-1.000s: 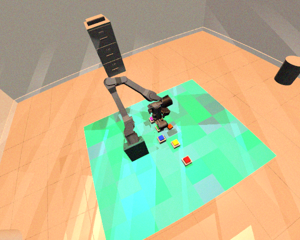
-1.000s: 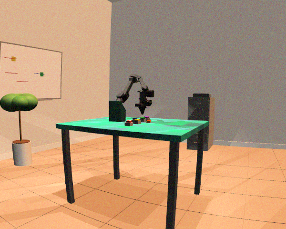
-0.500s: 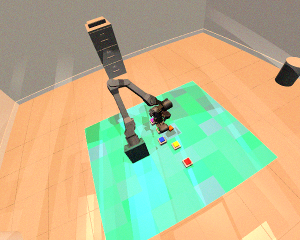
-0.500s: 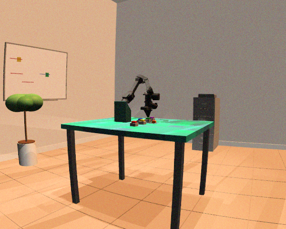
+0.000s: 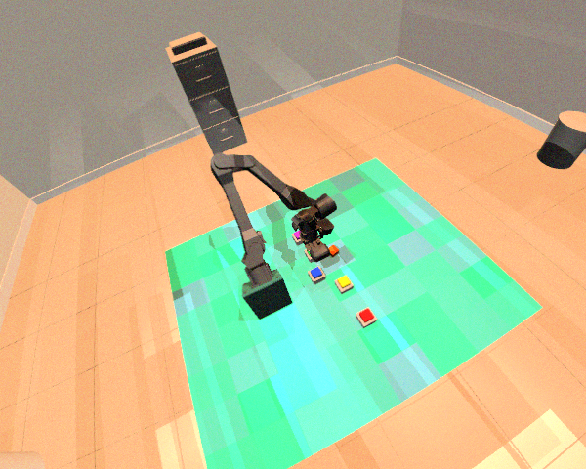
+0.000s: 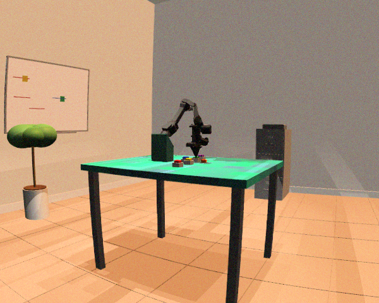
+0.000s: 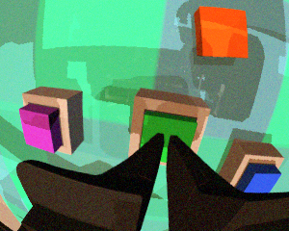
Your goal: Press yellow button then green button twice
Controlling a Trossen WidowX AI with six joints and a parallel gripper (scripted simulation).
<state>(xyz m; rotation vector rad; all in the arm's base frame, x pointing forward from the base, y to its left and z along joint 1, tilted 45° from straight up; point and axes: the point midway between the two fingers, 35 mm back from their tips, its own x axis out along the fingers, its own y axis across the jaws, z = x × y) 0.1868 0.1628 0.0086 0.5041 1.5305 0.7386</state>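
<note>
My gripper tip is now 10 mm above the green button. From my gripper tip the other things lie so: orange block (70 mm ahead, 20 mm to the right, 20 mm below); then purple button (20 mm behind, 90 mm to the left); then blue button (20 mm behind, 90 mm to the right).
</note>
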